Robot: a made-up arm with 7 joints. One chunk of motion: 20 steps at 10 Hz.
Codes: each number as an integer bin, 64 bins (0 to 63) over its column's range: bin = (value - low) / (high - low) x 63, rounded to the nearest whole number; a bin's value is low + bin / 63 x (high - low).
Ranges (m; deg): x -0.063..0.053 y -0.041..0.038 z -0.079..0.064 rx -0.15..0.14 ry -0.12..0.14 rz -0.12..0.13
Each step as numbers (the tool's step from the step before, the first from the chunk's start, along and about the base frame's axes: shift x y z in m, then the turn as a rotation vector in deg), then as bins.
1 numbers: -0.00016 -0.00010 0.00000 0.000 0.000 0.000
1 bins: 34 33 35 33 29 30
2 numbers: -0.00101 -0.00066 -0.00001 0.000 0.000 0.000
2 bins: 34 32 35 33 29 30
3 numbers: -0.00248 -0.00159 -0.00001 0.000 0.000 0.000
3 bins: 33 31 35 33 29 30
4 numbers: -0.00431 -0.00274 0.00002 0.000 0.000 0.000
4 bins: 32 31 35 33 29 30
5 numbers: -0.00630 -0.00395 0.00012 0.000 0.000 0.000
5 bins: 31 30 35 33 29 30
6 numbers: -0.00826 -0.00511 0.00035 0.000 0.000 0.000
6 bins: 30 29 35 33 29 30
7 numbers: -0.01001 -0.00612 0.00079 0.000 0.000 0.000
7 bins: 29 28 35 33 29 30
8 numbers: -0.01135 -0.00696 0.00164 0.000 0.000 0.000
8 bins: 28 27 36 33 29 30
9 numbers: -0.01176 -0.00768 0.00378 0.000 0.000 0.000
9 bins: 28 27 36 33 29 30
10 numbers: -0.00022 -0.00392 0.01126 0.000 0.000 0.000
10 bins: 34 30 40 33 29 30
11 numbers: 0.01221 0.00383 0.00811 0.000 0.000 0.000
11 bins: 41 36 38 33 29 30
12 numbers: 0.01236 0.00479 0.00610 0.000 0.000 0.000
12 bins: 41 37 37 33 29 30
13 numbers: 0.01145 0.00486 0.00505 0.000 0.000 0.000
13 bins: 40 37 37 33 29 30
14 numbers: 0.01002 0.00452 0.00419 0.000 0.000 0.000
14 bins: 40 36 37 33 29 30
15 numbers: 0.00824 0.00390 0.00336 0.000 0.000 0.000
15 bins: 39 36 36 33 29 30
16 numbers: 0.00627 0.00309 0.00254 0.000 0.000 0.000
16 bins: 38 35 36 33 29 30
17 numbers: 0.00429 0.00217 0.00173 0.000 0.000 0.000
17 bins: 37 34 36 33 29 30
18 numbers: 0.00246 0.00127 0.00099 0.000 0.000 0.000
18 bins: 36 34 35 33 29 30
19 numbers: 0.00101 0.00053 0.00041 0.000 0.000 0.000
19 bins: 35 33 35 33 29 30
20 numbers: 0.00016 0.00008 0.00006 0.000 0.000 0.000
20 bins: 34 33 35 33 29 30
